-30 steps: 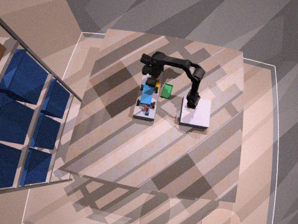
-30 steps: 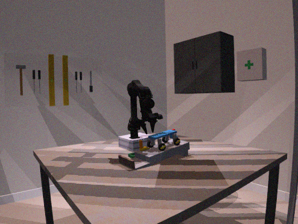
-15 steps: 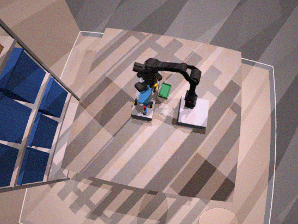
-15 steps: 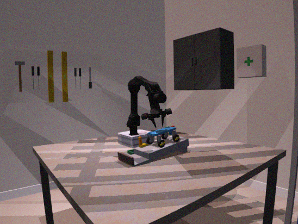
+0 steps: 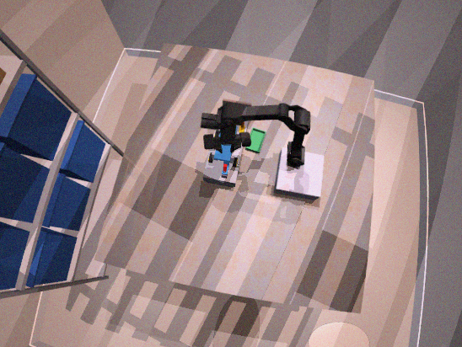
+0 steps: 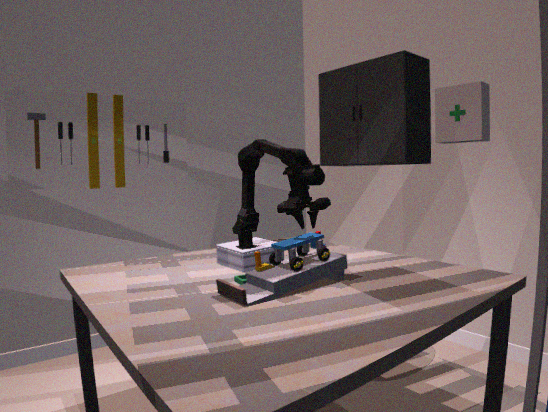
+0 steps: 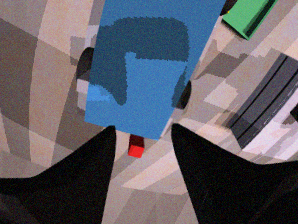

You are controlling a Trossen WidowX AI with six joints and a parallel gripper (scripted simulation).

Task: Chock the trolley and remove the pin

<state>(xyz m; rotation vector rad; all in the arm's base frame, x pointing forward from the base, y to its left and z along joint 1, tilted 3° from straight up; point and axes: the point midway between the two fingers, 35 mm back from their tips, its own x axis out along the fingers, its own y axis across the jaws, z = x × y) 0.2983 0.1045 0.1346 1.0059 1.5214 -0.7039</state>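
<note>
My gripper tip is now 20 mm past the red-headed stop pin, 60 mm to the right of it and 60 mm above it. Round my gripper tip: grey ramp (20 mm ahead, 60 mm to the right, 140 mm below); blue trolley (20 mm ahead, 50 mm to the right, 80 mm below); yellow chock (10 mm behind, 170 mm to the right, 110 mm below).
</note>
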